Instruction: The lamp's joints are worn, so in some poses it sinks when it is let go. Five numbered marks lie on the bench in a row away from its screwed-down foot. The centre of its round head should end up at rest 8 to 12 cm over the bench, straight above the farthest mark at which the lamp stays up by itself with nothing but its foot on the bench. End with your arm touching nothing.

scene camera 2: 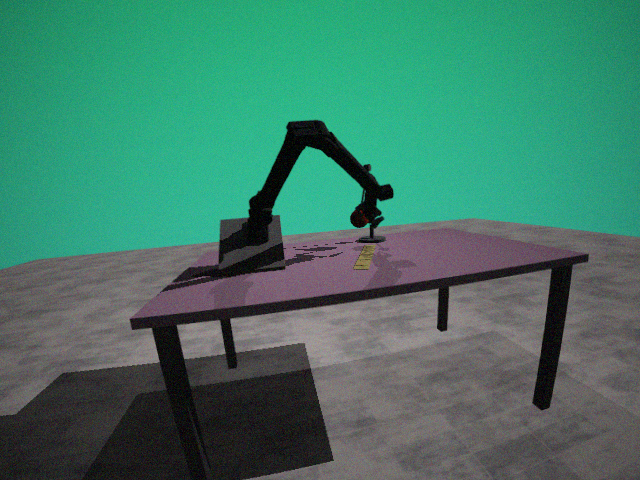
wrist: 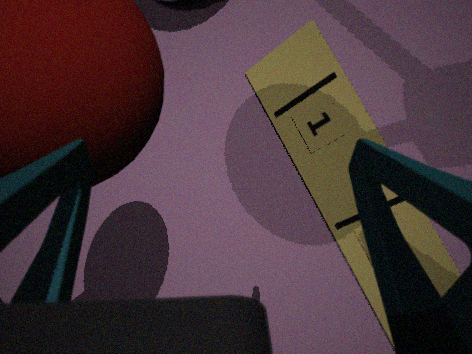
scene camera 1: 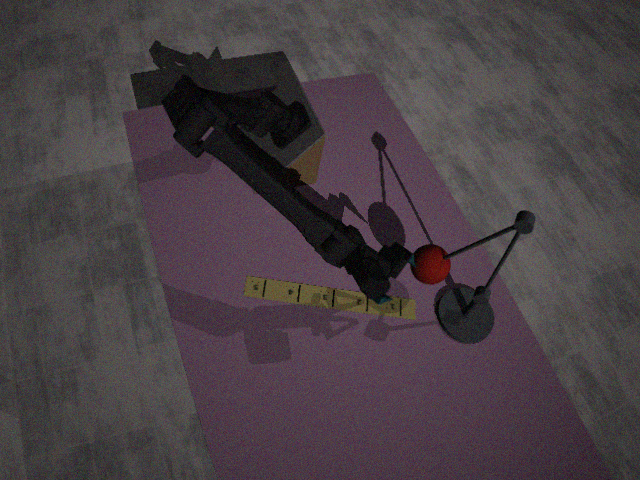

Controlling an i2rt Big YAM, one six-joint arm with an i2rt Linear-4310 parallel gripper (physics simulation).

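Where they show: gripper, between the fingertips: [scene camera 2: 368,222] [wrist: 225,153] [scene camera 1: 402,282]; arm's base, origin of its link: [scene camera 2: 258,230] [scene camera 1: 292,126].
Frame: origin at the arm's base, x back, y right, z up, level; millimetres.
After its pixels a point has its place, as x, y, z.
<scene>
The lamp's round red head [scene camera 1: 430,264] @[-531, -181, 36] [scene camera 2: 358,218] @[-494, -157, 2] [wrist: 75,90] @[-532, -162, 15] is held up off the bench on two thin rods. The rods meet at a raised elbow joint [scene camera 1: 524,222] @[-607, -282, 282] [scene camera 2: 367,167] @[-593, -275, 268], above and behind the round grey foot [scene camera 1: 467,325] @[-649, -301, -136] [scene camera 2: 371,239] @[-597, -269, -136]. The yellow strip of numbered marks [scene camera 1: 273,289] @[-411, 159, -150] [scene camera 2: 363,258] @[-443, 70, -152] [wrist: 300,65] @[-560, -164, -150] runs away from the foot, mark 1 nearest. My gripper [scene camera 1: 397,279] @[-535, -119, -17] [wrist: 225,153] @[-535, -119, -17] is open and empty, low above the strip's mark 1 end. In the wrist view the left fingertip overlaps the head's edge; whether they touch I cannot tell.
The pink bench top [scene camera 1: 361,403] @[-758, 43, -150] [scene camera 2: 465,258] @[-819, 243, -151] carries the lamp, strip and arm. A grey box-like block [scene camera 1: 242,67] [scene camera 2: 250,255] @[35, 81, -89] stands at the arm's base. Shadows of the lamp and arm fall across the bench and strip. The bench edge is behind the lamp's foot.
</scene>
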